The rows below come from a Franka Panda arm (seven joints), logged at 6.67 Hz.
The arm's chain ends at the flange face. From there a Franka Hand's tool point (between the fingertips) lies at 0.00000 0.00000 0.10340 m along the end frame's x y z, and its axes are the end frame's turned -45 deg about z.
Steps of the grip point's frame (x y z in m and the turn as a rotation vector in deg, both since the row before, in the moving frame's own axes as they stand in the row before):
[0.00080 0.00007 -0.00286 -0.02 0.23 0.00]
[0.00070 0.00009 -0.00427 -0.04 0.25 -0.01]
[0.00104 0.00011 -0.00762 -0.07 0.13 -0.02]
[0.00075 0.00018 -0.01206 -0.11 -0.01 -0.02]
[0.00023 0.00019 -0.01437 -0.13 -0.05 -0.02]
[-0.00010 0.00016 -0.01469 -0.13 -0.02 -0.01]
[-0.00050 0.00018 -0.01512 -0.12 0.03 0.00]
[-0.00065 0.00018 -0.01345 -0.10 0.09 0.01]
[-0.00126 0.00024 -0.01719 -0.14 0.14 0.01]
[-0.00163 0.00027 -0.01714 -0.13 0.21 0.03]
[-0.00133 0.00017 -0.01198 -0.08 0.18 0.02]
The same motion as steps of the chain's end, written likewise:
[0.00030 -0.00025 -0.00286 0.15 0.18 0.00]
[0.00019 -0.00016 -0.00427 0.15 0.21 -0.01]
[0.00056 -0.00058 -0.00762 0.04 0.14 -0.02]
[0.00053 -0.00056 -0.01206 -0.08 0.07 -0.02]
[0.00019 -0.00026 -0.01437 -0.13 0.06 -0.02]
[-0.00010 -0.00001 -0.01469 -0.11 0.08 -0.01]
[-0.00042 0.00037 -0.01512 -0.06 0.11 0.00]
[-0.00057 0.00057 -0.01345 -0.01 0.13 0.01]
[-0.00108 0.00106 -0.01719 0.00 0.20 0.01]
[-0.00140 0.00145 -0.01714 0.06 0.24 0.03]
[-0.00115 0.00119 -0.01198 0.07 0.18 0.02]

